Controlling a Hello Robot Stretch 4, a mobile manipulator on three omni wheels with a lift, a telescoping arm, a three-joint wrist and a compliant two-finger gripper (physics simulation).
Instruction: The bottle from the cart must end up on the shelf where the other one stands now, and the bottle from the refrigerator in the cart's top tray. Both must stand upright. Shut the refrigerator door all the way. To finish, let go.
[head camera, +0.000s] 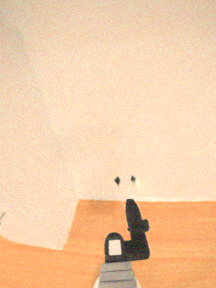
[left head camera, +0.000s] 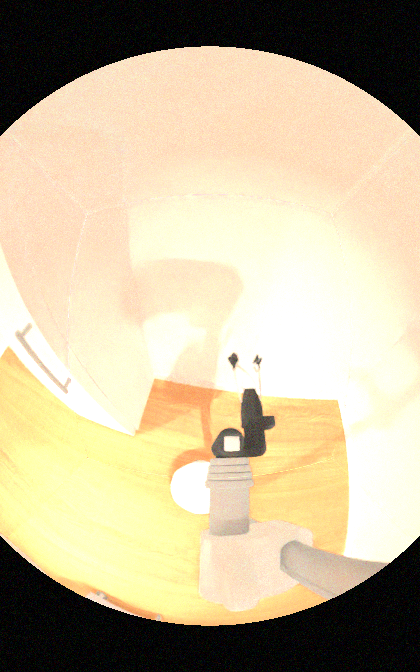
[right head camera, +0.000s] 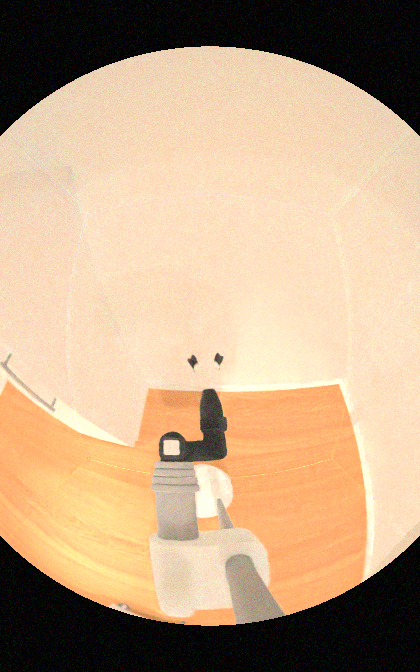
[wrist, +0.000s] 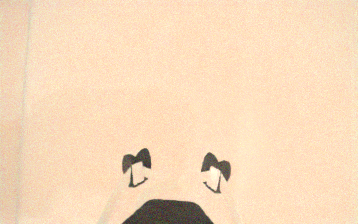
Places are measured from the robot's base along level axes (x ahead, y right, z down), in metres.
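Pixels of known places: gripper, between the fingertips: (head camera: 124, 176) (wrist: 176, 162).
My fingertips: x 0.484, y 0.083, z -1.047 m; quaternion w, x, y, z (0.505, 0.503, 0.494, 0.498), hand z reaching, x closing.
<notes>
Behind a point stands the place of what it marks.
The white refrigerator (head camera: 35, 220) {x 0.402, y -0.550, z -0.707 m} (left head camera: 105, 370) (right head camera: 107, 410) stands at the left, its side panel towards the arm. Its grey door handle (left head camera: 41, 363) (right head camera: 26, 388) shows at the far left; whether the door is fully shut cannot be told. My gripper (head camera: 125, 179) {x 0.485, y 0.083, z -1.047 m} (left head camera: 245, 360) (right head camera: 205, 360) (wrist: 176, 162) {x 0.485, y 0.083, z -1.047 m} is open and empty, its fingertips apart in front of the pale wall, to the right of the refrigerator. A small grey sliver, probably part of the cart (left head camera: 102, 596) (right head camera: 120, 607), shows at the bottom edge of both side head views. Neither bottle shows in these views.
A pale wall (head camera: 170, 120) {x 0.870, y 0.517, z -1.202 m} (left head camera: 300, 300) (right head camera: 280, 310) rises ahead, and another wall (left head camera: 385, 475) (right head camera: 400, 450) stands at the right. The wooden floor (head camera: 185, 235) {x 0.407, y 0.841, z 0.026 m} (left head camera: 100, 500) (right head camera: 300, 500) runs up to them. A faint upright edge shows at the left in the wrist view.
</notes>
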